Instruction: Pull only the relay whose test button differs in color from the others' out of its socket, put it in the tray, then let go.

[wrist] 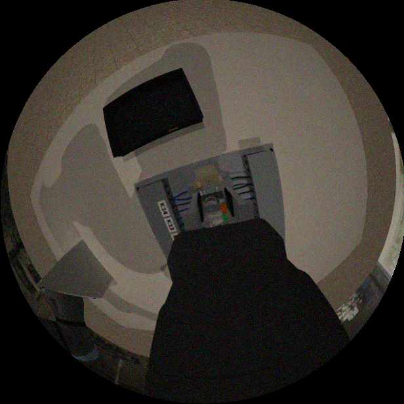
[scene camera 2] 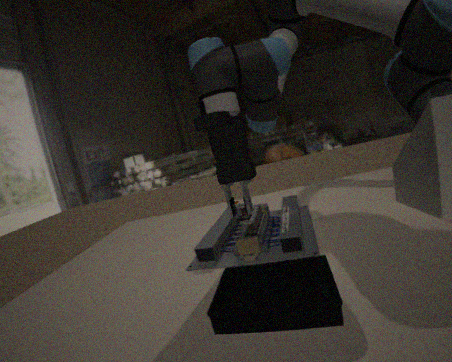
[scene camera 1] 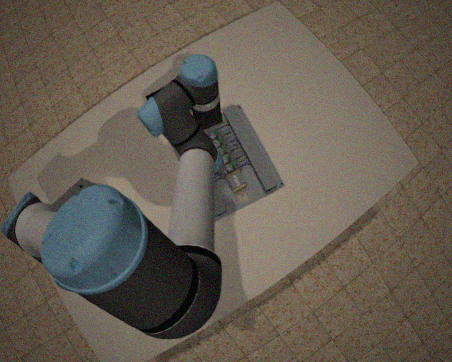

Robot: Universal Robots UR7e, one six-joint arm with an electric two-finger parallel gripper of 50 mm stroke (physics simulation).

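Frame: origin at the arm's base, x ahead, y left, z up, level; metres.
Seen in the pictures: gripper, fingertip midpoint: (scene camera 2: 242,213).
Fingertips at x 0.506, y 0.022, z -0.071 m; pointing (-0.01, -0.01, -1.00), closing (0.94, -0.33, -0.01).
A point is followed by its place in that frame.
My gripper (scene camera 2: 240,206) @(x 0.506, y 0.022, z -0.072 m) (wrist: 213,198) points down and is shut on the relay with the orange test button (wrist: 212,202), which sits between its two fingers. The relay appears raised a little above the socket row, near its far end in scene camera 2. In the wrist view a green button (wrist: 225,218) of a neighbouring relay shows beside it. Other relays with green buttons (scene camera 1: 222,147) @(x 0.491, y -0.067, z -0.093 m) stand in the row in scene camera 1. The black tray (scene camera 2: 275,295) @(x 0.481, y 0.182, z -0.160 m) (wrist: 150,112) lies apart from the panel. The fingers are hidden behind the arm in scene camera 1.
The grey panel (scene camera 1: 272,184) @(x 0.538, y -0.247, z -0.120 m) (wrist: 231,161) carries two raised wire ducts (scene camera 2: 291,225) @(x 0.413, y 0.022, z -0.120 m) (wrist: 267,185) beside the relay row, with blue and black wires between. A yellowish end block (scene camera 1: 237,181) @(x 0.462, y -0.172, z -0.117 m) (scene camera 2: 248,246) (wrist: 208,179) closes the row. Labels K34 and K33 show on one duct.
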